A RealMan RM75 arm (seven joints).
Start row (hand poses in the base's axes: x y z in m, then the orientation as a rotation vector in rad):
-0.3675, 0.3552, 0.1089, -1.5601, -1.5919, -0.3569
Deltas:
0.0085, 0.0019, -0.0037, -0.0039, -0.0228, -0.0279
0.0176, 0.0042, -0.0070, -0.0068, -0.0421, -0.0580
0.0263, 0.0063, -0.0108, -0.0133, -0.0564, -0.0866
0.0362, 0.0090, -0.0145, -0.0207, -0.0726, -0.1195
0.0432, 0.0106, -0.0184, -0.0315, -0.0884, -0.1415
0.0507, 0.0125, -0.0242, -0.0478, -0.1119, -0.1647
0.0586, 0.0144, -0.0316, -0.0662, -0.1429, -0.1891
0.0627, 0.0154, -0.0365, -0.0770, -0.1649, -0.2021
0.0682, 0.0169, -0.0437, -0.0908, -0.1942, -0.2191
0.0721, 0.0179, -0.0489, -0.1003, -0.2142, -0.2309
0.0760, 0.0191, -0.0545, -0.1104, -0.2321, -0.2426
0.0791, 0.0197, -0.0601, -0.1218, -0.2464, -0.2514
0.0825, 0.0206, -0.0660, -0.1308, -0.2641, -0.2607
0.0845, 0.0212, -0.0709, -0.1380, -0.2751, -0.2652
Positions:
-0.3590, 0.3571, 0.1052, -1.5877, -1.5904, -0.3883
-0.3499, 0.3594, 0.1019, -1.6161, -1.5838, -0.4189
-0.3412, 0.3615, 0.0981, -1.6457, -1.5755, -0.4419
-0.3313, 0.3642, 0.0944, -1.6795, -1.5653, -0.4683
-0.3243, 0.3658, 0.0905, -1.7069, -1.5643, -0.4860
-0.3168, 0.3677, 0.0847, -1.7399, -1.5700, -0.5071
-0.3089, 0.3696, 0.0773, -1.7759, -1.5809, -0.5340
-0.3048, 0.3706, 0.0724, -1.7962, -1.5910, -0.5525
-0.2993, 0.3721, 0.0652, -1.8223, -1.6043, -0.5777
-0.2954, 0.3731, 0.0600, -1.8403, -1.6132, -0.5951
-0.2915, 0.3743, 0.0544, -1.8587, -1.6207, -0.6102
-0.2884, 0.3749, 0.0488, -1.8757, -1.6284, -0.6195
-0.2850, 0.3758, 0.0429, -1.8912, -1.6371, -0.6340
-0.2830, 0.3764, 0.0380, -1.9011, -1.6443, -0.6412

